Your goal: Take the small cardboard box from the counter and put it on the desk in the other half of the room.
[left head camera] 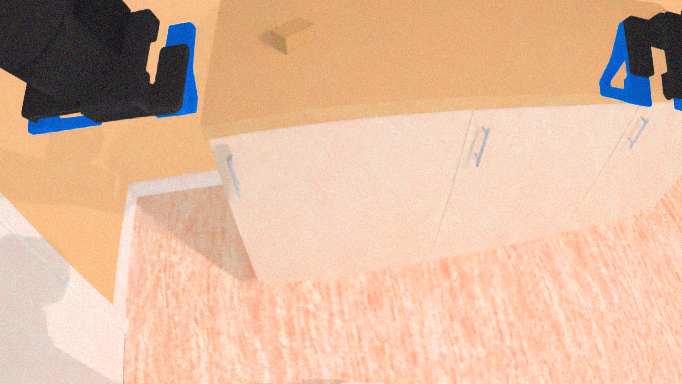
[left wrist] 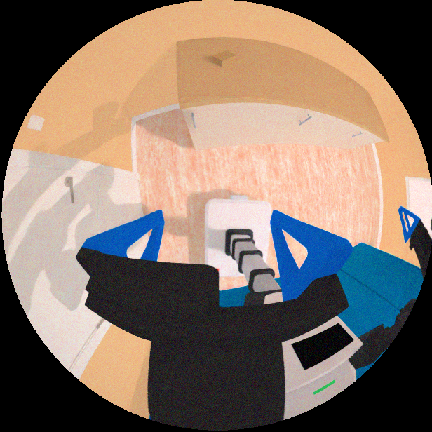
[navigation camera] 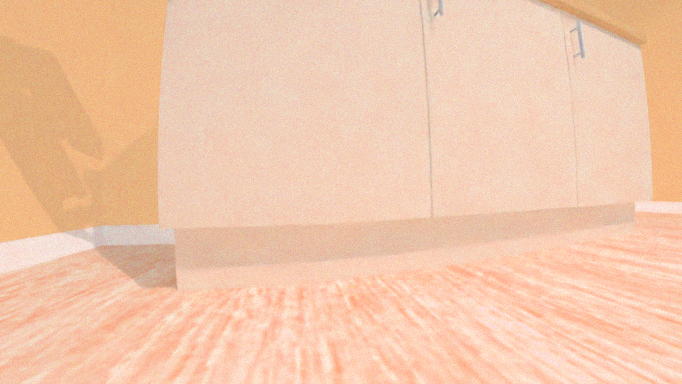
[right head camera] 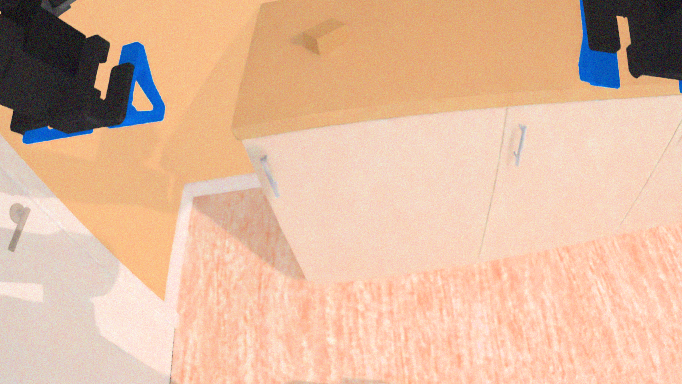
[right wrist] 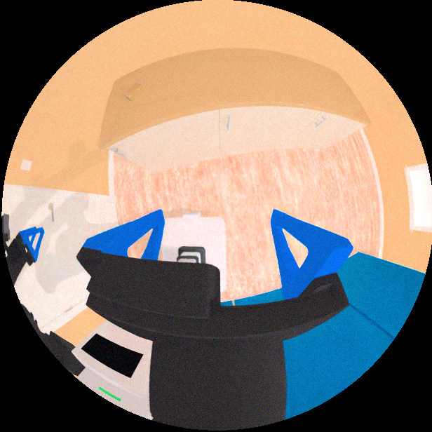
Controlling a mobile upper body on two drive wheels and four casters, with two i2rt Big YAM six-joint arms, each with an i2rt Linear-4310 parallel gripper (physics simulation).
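Frame: origin at the left arm's base, x left, y back, z up, level; millimetres.
Seen in the pictures: left gripper, fingertip midpoint: [left head camera: 145, 111] [right head camera: 125, 120]; right gripper, fingertip midpoint: [left head camera: 639, 95] [right head camera: 632, 78].
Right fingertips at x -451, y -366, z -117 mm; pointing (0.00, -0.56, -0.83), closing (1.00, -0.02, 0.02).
A point is followed by its place in that frame.
The small cardboard box [left head camera: 295, 31] {x -44, y -969, z -450 mm} [right head camera: 327, 36] {x -45, y -961, z -457 mm} [left wrist: 221, 57] [right wrist: 133, 92] lies on the brown counter [left head camera: 400, 65] {x -287, y -900, z -500 mm} [right head camera: 425, 60] {x -272, y -911, z -500 mm} [left wrist: 300, 75] [right wrist: 240, 75], near its left end. The counter stands ahead of me, against the wall. My left gripper [left head camera: 125, 97] {x -5, y -341, z -134 mm} [right head camera: 100, 112] {x -5, y -341, z -134 mm} [left wrist: 216, 215] is open and empty, in the air short of the counter. My right gripper [left head camera: 654, 90] {x -451, y -366, z -117 mm} [right head camera: 642, 75] {x -451, y -366, z -117 mm} [right wrist: 217, 215] is open and empty, farther right; part of it is cut off in the head views. Both are apart from the box. The desk does not show in these views.
Pale cabinet doors [left head camera: 350, 190] {x -177, y -775, z -807 mm} [navigation camera: 300, 125] {x -150, y -770, z -1047 mm} with metal handles form the counter's front. A light grey door [right head camera: 50, 260] {x 685, y -399, z -651 mm} [left wrist: 90, 190] stands at the left. A tall blue partition [left wrist: 380, 275] [right wrist: 360, 310] stands at the right in the wrist views. Pinkish floor [navigation camera: 350, 340] {x -240, y -620, z -1410 mm} lies before the cabinets.
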